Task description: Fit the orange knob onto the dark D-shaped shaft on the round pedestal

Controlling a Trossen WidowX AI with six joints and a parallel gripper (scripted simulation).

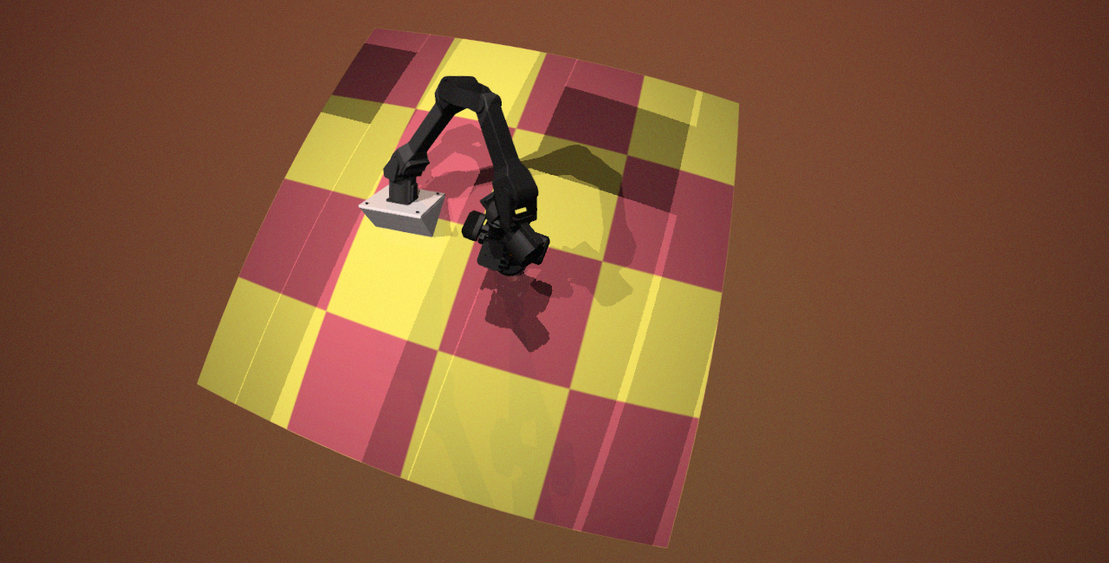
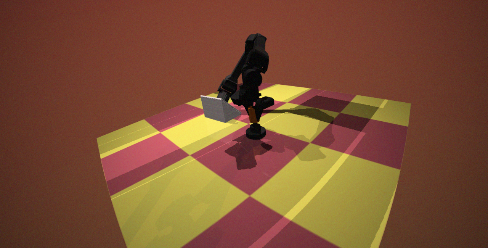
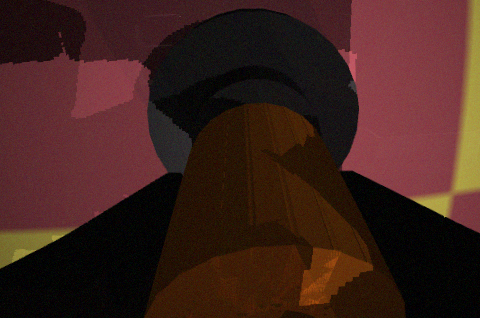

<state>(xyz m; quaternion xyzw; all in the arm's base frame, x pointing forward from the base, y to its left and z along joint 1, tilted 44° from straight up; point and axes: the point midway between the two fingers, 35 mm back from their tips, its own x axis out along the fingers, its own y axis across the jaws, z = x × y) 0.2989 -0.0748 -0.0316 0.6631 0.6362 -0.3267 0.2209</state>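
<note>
My gripper tip is now 2 cm below the orange knob. From my gripper tip the other things lie so: round dark pedestal 4 cm below.
</note>
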